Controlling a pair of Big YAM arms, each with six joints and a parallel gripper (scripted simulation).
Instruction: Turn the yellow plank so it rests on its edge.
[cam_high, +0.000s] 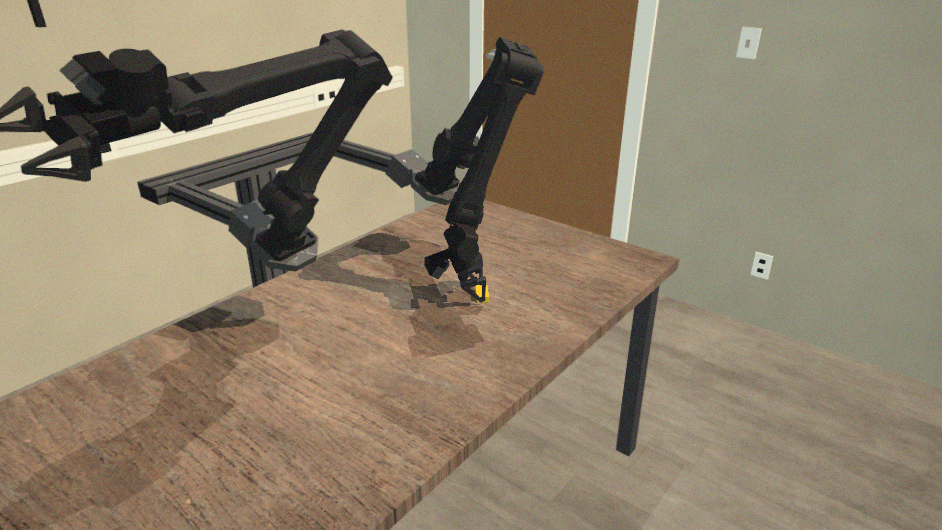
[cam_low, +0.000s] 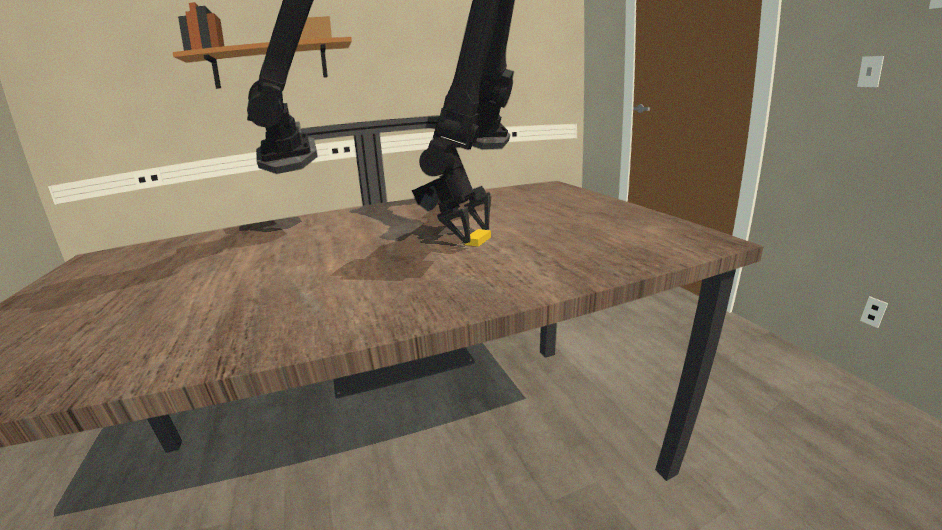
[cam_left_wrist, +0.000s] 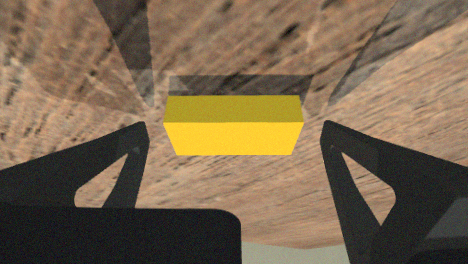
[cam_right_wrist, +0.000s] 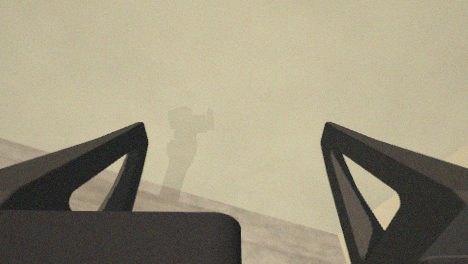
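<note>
The yellow plank lies 1 cm below my left hand.
</note>
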